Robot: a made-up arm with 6 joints. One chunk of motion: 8 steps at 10 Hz.
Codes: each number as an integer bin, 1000 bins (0 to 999) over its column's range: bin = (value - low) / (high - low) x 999, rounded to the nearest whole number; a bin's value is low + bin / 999 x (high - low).
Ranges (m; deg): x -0.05..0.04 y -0.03..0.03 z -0.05..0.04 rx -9..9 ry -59..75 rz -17..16
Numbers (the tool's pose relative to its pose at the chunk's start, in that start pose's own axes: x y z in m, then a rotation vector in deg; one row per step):
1: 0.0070 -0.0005 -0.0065 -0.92 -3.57 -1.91
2: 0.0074 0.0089 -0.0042 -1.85 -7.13 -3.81
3: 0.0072 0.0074 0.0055 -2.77 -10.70 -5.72
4: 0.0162 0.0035 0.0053 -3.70 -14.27 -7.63
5: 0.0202 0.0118 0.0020 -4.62 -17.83 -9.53
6: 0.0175 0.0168 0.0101 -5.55 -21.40 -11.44
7: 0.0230 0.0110 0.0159 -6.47 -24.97 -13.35
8: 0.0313 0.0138 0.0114 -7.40 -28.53 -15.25
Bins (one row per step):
1: 633 491 483 448 413 457
2: 637 648 508 397 387 399
3: 635 623 616 346 360 341
4: 735 558 614 294 333 284
5: 779 696 577 243 307 226
6: 749 779 667 191 280 168
7: 810 683 731 140 254 110
8: 902 729 682 89 227 53

